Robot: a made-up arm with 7 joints. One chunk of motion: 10 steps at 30 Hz.
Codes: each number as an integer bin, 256 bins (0 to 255) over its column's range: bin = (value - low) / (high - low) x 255, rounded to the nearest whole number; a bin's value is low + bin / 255 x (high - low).
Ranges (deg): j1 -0.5..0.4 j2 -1.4..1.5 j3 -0.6..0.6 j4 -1..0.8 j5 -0.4..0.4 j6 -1.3..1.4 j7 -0.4..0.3
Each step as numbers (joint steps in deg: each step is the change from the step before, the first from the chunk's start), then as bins.
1 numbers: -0.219 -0.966 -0.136 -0.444 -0.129 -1.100 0.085
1 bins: 80 38 99 79 86 19 177
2 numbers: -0.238 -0.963 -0.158 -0.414 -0.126 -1.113 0.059
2 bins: 74 38 94 83 87 18 167
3 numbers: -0.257 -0.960 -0.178 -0.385 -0.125 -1.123 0.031
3 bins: 69 39 90 87 88 17 157
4 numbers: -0.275 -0.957 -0.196 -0.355 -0.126 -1.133 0.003
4 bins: 64 39 86 91 87 16 147
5 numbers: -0.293 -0.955 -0.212 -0.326 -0.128 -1.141 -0.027
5 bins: 59 39 82 95 87 15 136
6 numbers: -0.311 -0.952 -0.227 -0.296 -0.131 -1.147 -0.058
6 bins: 54 39 79 100 86 14 125
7 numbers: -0.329 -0.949 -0.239 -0.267 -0.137 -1.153 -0.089
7 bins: 48 40 77 104 84 14 113
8 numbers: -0.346 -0.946 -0.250 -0.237 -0.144 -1.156 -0.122
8 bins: 44 40 74 108 82 14 101
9 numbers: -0.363 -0.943 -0.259 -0.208 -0.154 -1.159 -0.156
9 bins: 39 40 72 112 78 13 89
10 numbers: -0.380 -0.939 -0.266 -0.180 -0.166 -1.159 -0.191
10 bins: 34 41 71 116 75 13 76
